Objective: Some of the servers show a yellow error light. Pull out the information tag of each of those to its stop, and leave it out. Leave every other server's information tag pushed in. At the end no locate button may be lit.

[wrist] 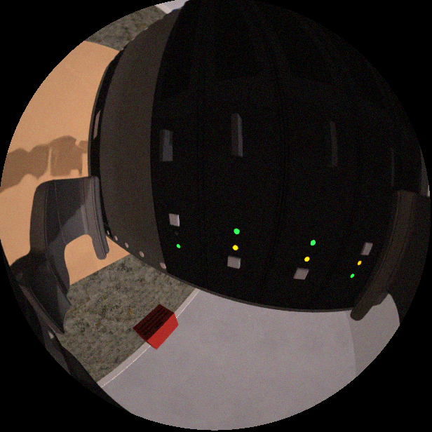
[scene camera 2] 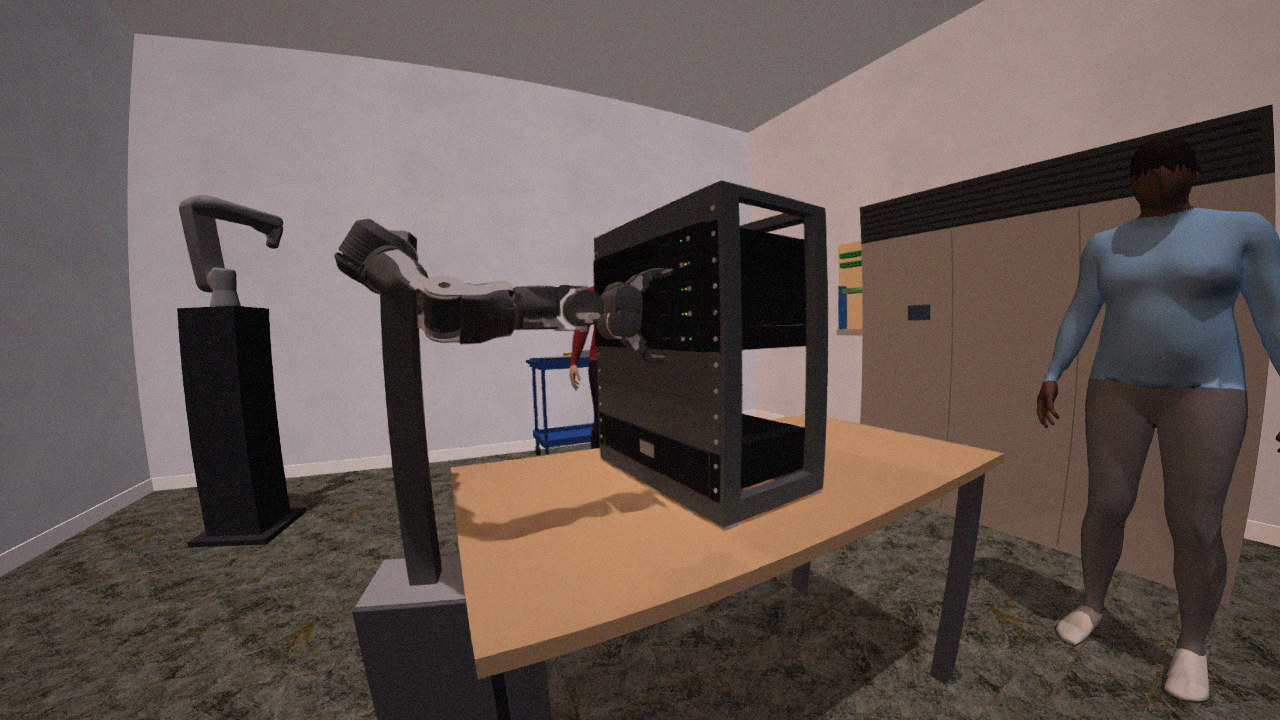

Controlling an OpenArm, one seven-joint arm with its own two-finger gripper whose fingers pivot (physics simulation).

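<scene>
The black servers [scene camera 2: 666,308] [wrist: 260,200] fill the upper rack front, turned sideways in the wrist view. There, narrow grey tabs, likely information tags, show at the lowest server [wrist: 166,145] and those above [wrist: 237,135] [wrist: 333,144]. Yellow lights [wrist: 235,247] [wrist: 307,259] [wrist: 359,263] shine on three servers, each with a green light; the lowest has a green light [wrist: 178,246] and no yellow. Small pale squares [wrist: 174,220] [wrist: 234,262] [wrist: 301,273] [wrist: 367,248] look unlit. My gripper [scene camera 2: 663,313] [wrist: 202,242] is open and empty before the servers; its right finger covers part of the upper rack in the wrist view.
The rack frame [scene camera 2: 727,402] stands on the wooden table [scene camera 2: 572,573]. Lower grey panels [scene camera 2: 657,385] [wrist: 125,150] lie below the servers. A person [scene camera 2: 1163,295] stands at the right, another robot arm [scene camera 2: 204,241] at the left. A blue cart [scene camera 2: 563,437] is behind; a red box [wrist: 162,327] shows beyond.
</scene>
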